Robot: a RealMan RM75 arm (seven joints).
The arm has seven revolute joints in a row. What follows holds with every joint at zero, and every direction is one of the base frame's. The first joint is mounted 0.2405 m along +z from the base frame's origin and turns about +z. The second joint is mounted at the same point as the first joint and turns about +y. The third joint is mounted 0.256 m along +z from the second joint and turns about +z. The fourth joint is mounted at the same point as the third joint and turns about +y. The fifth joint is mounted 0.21 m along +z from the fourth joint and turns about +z. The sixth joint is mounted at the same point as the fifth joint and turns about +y. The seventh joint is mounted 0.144 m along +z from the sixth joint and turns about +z. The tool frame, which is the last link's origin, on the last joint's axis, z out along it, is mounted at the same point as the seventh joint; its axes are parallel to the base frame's.
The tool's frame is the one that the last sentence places.
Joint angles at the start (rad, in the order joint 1, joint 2, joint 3, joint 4, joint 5, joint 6, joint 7):
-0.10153 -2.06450 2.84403 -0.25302 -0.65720 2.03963 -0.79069
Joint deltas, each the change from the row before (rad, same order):
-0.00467 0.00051 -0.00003 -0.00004 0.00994 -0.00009 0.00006
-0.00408 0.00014 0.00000 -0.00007 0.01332 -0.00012 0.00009
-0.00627 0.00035 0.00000 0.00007 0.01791 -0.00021 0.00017
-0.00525 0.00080 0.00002 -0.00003 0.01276 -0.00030 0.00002
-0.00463 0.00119 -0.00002 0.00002 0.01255 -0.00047 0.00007
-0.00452 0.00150 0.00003 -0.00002 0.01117 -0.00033 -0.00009
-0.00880 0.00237 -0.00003 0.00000 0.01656 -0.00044 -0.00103
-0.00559 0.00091 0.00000 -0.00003 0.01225 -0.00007 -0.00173
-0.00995 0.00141 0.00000 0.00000 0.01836 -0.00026 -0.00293
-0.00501 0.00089 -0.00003 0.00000 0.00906 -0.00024 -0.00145
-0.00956 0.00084 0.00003 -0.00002 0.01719 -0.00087 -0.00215
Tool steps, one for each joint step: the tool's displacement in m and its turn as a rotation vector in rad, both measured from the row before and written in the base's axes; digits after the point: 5 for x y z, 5 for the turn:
0.00070 0.00084 -0.00080 -0.00953 0.00091 -0.00706
0.00077 0.00034 -0.00126 -0.01285 0.00076 -0.00730
0.00111 0.00070 -0.00164 -0.01723 0.00118 -0.01063
0.00073 0.00076 -0.00096 -0.01231 0.00157 -0.00818
0.00053 0.00058 -0.00081 -0.01202 0.00210 -0.00739
0.00042 0.00064 -0.00055 -0.01075 0.00224 -0.00698
0.00086 0.00164 -0.00073 -0.01639 0.00295 -0.01200
0.00073 0.00084 -0.00081 -0.01282 0.00070 -0.00766
0.00128 0.00176 -0.00119 -0.01944 0.00114 -0.01274
0.00058 0.00090 -0.00051 -0.00955 0.00091 -0.00627
0.00126 0.00169 -0.00129 -0.01799 0.00173 -0.01197

